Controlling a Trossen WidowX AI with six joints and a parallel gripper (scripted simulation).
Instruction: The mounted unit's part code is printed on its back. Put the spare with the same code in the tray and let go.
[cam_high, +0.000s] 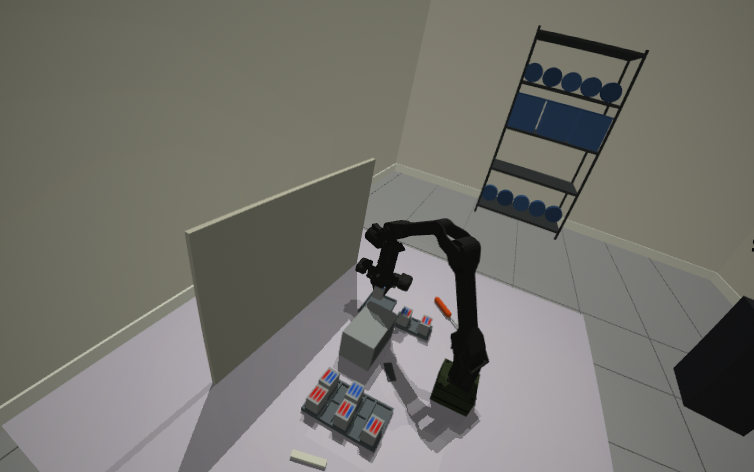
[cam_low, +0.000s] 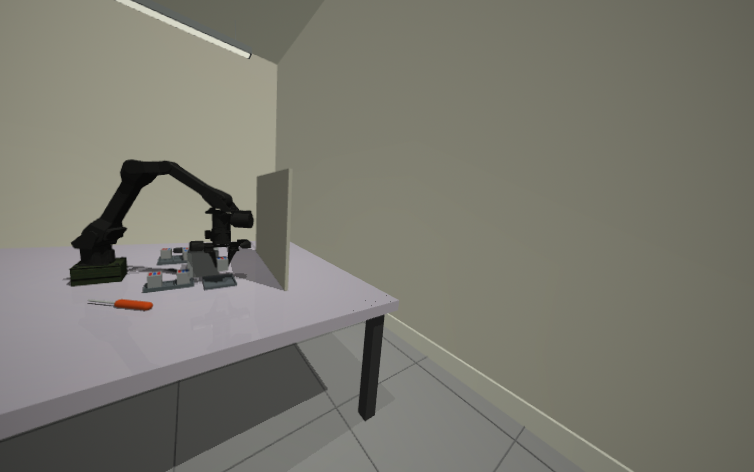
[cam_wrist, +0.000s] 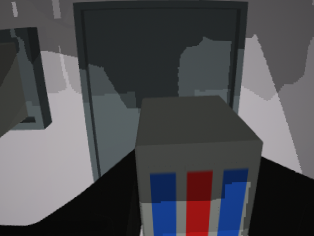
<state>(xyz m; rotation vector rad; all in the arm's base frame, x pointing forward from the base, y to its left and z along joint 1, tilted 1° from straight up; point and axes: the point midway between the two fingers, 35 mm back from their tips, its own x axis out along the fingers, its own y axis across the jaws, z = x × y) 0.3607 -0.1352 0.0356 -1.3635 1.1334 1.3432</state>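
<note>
My gripper tip is 10 mm past the tray and 60 mm above it. The rest, counted from my gripper tip: grey spare: 20 mm above; then grey mounted unit: 70 mm behind, 180 mm to the left, 10 mm below; then holder: 150 mm behind, 60 mm below.
</note>
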